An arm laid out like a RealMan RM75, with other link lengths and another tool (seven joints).
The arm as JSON. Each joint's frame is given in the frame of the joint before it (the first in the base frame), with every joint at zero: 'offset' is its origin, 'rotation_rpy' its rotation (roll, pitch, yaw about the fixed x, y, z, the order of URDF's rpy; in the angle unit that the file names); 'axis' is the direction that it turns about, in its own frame. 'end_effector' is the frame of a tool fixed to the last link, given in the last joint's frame.
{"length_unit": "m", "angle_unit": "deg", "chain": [
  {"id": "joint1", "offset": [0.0, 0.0, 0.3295], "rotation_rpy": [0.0, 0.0, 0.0], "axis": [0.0, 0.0, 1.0]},
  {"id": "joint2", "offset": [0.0, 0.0, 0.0], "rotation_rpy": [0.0, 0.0, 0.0], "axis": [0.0, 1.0, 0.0]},
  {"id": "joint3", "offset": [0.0, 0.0, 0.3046], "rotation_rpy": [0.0, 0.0, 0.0], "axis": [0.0, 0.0, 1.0]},
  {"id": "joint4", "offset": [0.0, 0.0, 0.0], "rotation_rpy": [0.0, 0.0, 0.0], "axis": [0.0, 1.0, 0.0]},
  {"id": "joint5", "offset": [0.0, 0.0, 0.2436], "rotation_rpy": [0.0, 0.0, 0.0], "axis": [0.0, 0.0, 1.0]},
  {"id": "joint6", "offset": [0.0, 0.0, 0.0], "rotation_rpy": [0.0, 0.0, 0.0], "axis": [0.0, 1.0, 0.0]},
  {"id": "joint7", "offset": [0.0, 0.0, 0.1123], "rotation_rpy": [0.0, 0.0, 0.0], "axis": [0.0, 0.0, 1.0]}
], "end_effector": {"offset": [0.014, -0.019, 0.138], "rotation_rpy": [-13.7, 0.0, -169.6]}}
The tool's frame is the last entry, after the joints.
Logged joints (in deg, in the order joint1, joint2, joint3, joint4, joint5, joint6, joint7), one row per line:
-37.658 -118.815 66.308 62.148 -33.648 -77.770 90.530
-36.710 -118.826 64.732 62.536 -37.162 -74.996 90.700
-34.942 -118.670 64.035 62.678 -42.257 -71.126 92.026
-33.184 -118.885 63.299 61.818 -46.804 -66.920 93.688
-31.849 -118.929 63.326 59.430 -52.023 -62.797 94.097
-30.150 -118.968 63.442 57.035 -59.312 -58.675 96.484
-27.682 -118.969 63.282 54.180 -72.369 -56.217 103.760
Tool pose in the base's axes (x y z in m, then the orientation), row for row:
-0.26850 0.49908 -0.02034 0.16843 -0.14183 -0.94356 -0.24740
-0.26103 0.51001 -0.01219 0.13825 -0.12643 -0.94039 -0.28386
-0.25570 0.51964 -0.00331 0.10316 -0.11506 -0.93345 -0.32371
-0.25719 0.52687 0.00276 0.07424 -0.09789 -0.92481 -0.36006
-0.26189 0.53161 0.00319 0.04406 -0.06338 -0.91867 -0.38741
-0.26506 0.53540 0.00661 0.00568 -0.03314 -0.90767 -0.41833
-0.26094 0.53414 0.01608 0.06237 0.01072 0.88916 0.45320
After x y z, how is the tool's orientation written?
As a quaternion, w x y z.
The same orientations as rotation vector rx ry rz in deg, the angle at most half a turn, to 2 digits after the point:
-23.11 -153.74 -40.31
-20.95 -155.82 -47.03
-19.45 -157.81 -54.73
-16.83 -159.03 -61.92
-11.10 -160.88 -67.84
-5.94 -162.79 -75.03
1.86 153.99 78.49

